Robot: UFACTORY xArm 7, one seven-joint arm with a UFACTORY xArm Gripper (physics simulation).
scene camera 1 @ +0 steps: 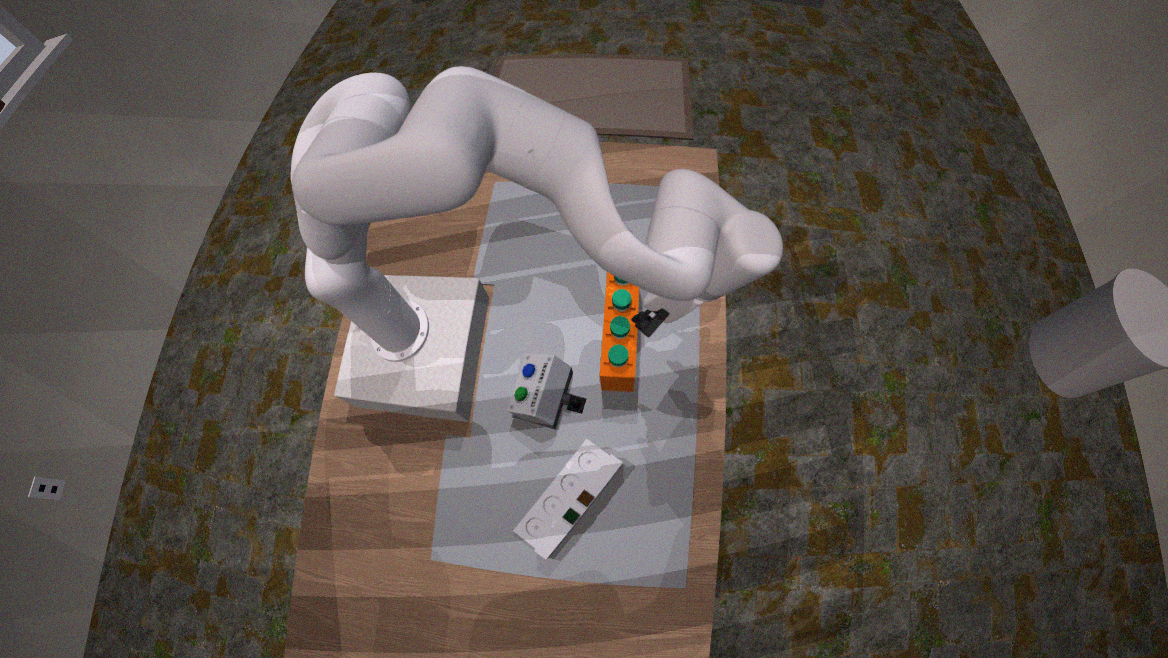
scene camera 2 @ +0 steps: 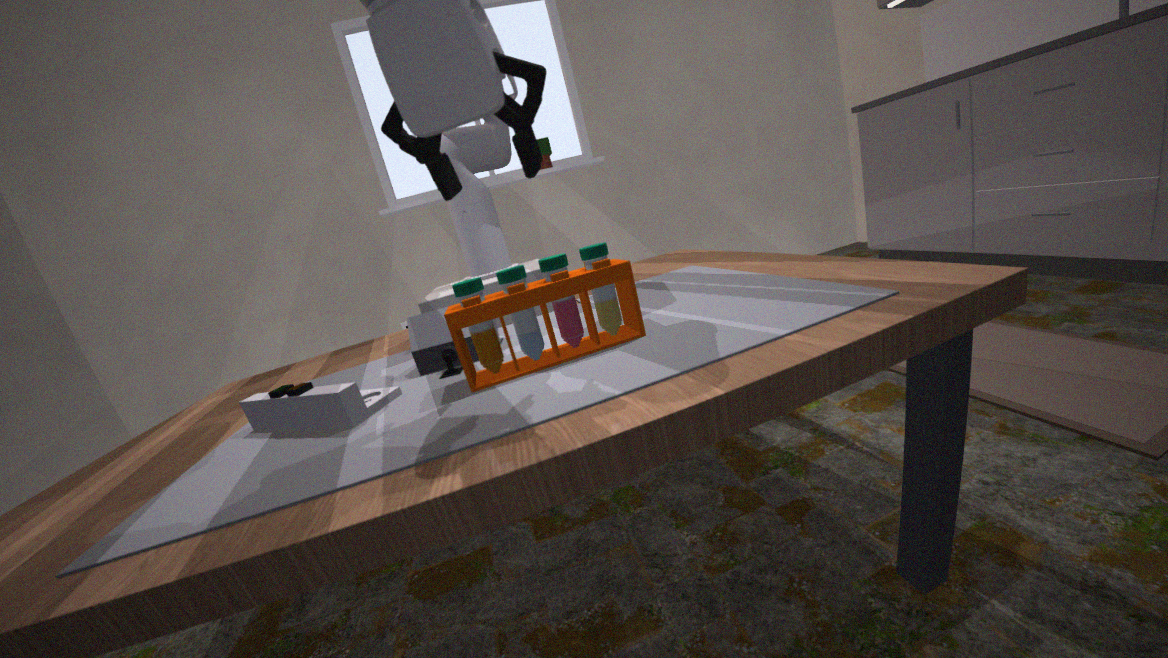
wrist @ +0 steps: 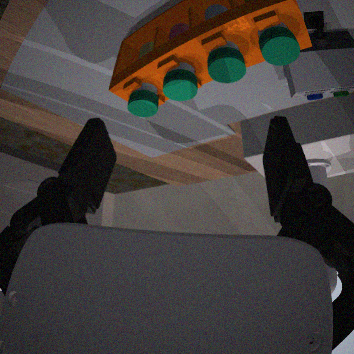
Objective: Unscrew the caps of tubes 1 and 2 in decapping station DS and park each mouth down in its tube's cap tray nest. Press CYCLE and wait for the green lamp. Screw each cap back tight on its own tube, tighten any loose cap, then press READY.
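Pixels of known places: gripper, fingertip midpoint: (scene camera 1: 654, 302) (scene camera 2: 493, 184) (wrist: 185, 135); arm's base, origin of the base link: (scene camera 1: 399, 331) (scene camera 2: 492, 275).
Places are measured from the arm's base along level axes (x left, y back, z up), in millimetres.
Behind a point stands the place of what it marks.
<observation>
An orange rack (scene camera 1: 617, 381) {x -8, y -426, z -21 mm} (scene camera 2: 632, 302) {x 207, y -421, z -42 mm} (wrist: 240, 26) {x 50, y -438, z 8 mm} holds several upright tubes with green caps on: amber (scene camera 2: 488, 347) {x 27, y -435, z -45 mm}, pale blue (scene camera 2: 529, 339) {x 75, y -429, z -51 mm}, pink (scene camera 2: 568, 322) {x 125, y -422, z -45 mm} and yellowish (scene camera 2: 606, 310) {x 174, y -415, z -45 mm}. Tube numbers are not readable. A grey box (scene camera 1: 549, 388) {x -45, y -312, z -15 mm} (scene camera 2: 428, 333) {x -73, y -319, z -31 mm} (wrist: 320, 72) {x -30, y -317, z -22 mm} has a blue button (scene camera 1: 528, 370) {x -20, y -267, z -16 mm} (wrist: 315, 96) {x -19, y -276, z -13 mm} and a green button (scene camera 1: 520, 393) {x -64, y -263, z -16 mm} (wrist: 341, 93) {x -62, y -273, z -13 mm}. The white tray (scene camera 1: 545, 546) {x -321, y -363, z -42 mm} (scene camera 2: 314, 411) {x -198, y -438, z -63 mm} has empty round nests and two dark squares, brown and green. My gripper (scene camera 2: 490, 184) {x 87, y -467, z 123 mm} (wrist: 185, 135) {x 87, y -467, z 123 mm} is wide open and empty, high above the rack.
The arm's white base block (scene camera 1: 449, 384) {x -80, y -134, z 0 mm} stands left of the grey mat (scene camera 1: 490, 535) {x -330, y -253, z -87 mm} in scene camera 1. A small black part (scene camera 1: 575, 403) {x -52, y -356, z -65 mm} sticks out of the grey box toward the rack. The wooden table's edge (scene camera 1: 712, 457) {x -103, y -625, z -90 mm} runs along the right, beyond the rack.
</observation>
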